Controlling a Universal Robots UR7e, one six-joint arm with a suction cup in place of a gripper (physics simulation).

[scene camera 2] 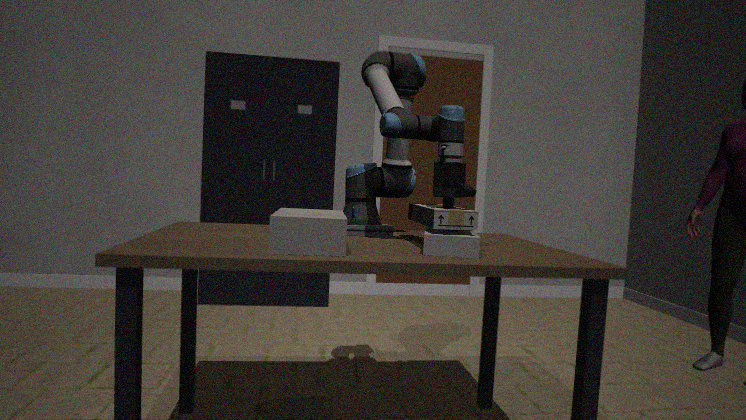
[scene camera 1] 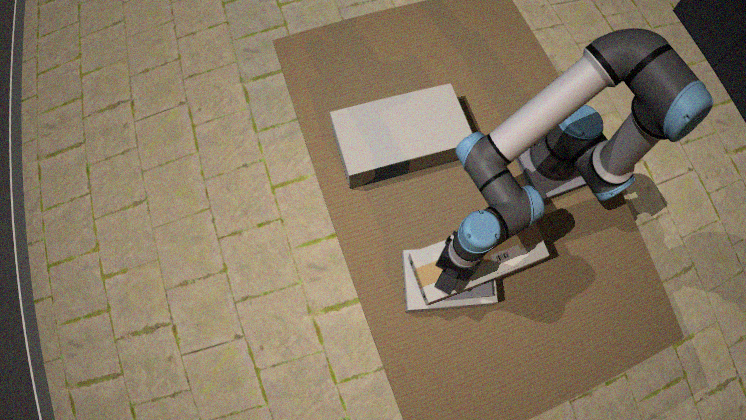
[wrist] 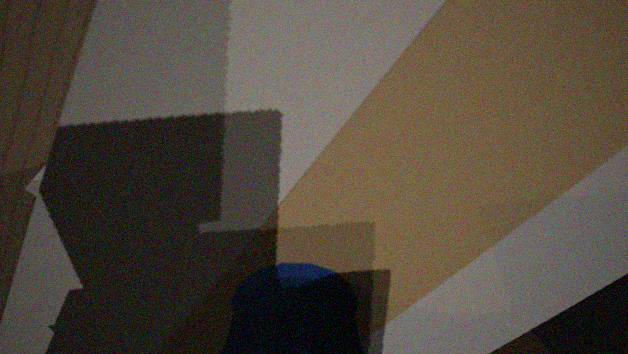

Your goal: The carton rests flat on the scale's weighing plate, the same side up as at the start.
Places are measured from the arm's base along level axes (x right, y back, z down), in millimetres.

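Where they show: end effector, tool point: (wrist: 296, 268); arm's base, origin of the base link: (scene camera 2: 360, 224) (scene camera 1: 553, 157).
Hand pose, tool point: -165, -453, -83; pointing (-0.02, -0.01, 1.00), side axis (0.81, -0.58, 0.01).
Things, the pixels of their centre, and the offset from my tool point, as dx, dy, dz. Level surfaces: height alone.
- white carton, body centre: (wrist: 209, 341) (scene camera 1: 479, 256) (scene camera 2: 440, 215) -5, +78, +14
- scale, body centre: (scene camera 1: 449, 278) (scene camera 2: 450, 239) -13, -1, +79
- grey weighing plate, body centre: (scene camera 1: 466, 274) -27, +35, +45
- large white box, body centre: (scene camera 1: 401, 134) (scene camera 2: 309, 229) +405, +65, +68
- wooden table, its level: dz +117
The white carton (scene camera 1: 528, 256) (scene camera 2: 455, 219) (wrist: 450, 130) with tan tape lies about level over the scale (scene camera 1: 413, 298) (scene camera 2: 451, 246). Its printed arrows point up in scene camera 2. It is turned relative to the scale, and one end reaches well past the scale toward the arm's base. Part of the grey weighing plate (scene camera 1: 477, 291) shows beside it. The carton's underside is at or just above the plate; I cannot tell if they touch. My suction cup (scene camera 2: 448, 202) (wrist: 296, 300) is on the carton's top, near its taped end, and holds it. The tool hides the cup in scene camera 1.
A large white box (scene camera 1: 399, 130) (scene camera 2: 308, 232) stands on the wooden table (scene camera 1: 589, 313) (scene camera 2: 219, 245), left of the scale in scene camera 2. The arm's base stands behind. A person (scene camera 2: 723, 219) stands to the right, away from the table.
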